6 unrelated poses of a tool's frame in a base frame.
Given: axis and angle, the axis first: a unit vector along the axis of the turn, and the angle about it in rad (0 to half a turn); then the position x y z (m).
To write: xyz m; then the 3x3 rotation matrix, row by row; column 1 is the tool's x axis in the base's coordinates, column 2 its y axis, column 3 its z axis. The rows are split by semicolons. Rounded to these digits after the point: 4 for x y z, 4 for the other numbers.
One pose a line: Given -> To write
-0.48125 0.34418 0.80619 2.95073 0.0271 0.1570 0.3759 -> 0.0271 0.1570 0.3759; -0.5228 -0.4812 -0.7036; -0.1753 -0.7471 0.6412; -0.8342 0.4586 0.3062
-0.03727 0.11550 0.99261 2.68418 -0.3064 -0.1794 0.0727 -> -0.3064 -0.1794 0.0727; -0.8946 -0.4465 -0.0192; 0.4302 -0.8719 0.2340; -0.1212 0.2010 0.9721
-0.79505 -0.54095 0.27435 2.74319 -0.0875 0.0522 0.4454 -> -0.0875 0.0522 0.4454; 0.2930 0.7200 -0.6290; 0.9329 -0.3593 0.0232; -0.2093 -0.5936 -0.7770
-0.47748 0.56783 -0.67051 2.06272 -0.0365 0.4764 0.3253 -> -0.0365 0.4764 0.3253; -0.1367 0.1918 0.9719; -0.9902 0.0024 -0.1397; -0.0291 -0.9814 0.1896
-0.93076 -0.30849 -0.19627 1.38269 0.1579 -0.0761 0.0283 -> 0.1579 -0.0761 0.0283; 0.8913 0.4262 -0.1545; 0.0406 0.2644 0.9636; 0.4516 -0.8651 0.2183
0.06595 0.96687 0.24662 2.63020 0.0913 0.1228 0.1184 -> 0.0913 0.1228 0.1184; -0.8639 -0.0013 0.5036; 0.2401 0.8780 0.4141; -0.4427 0.4787 -0.7582
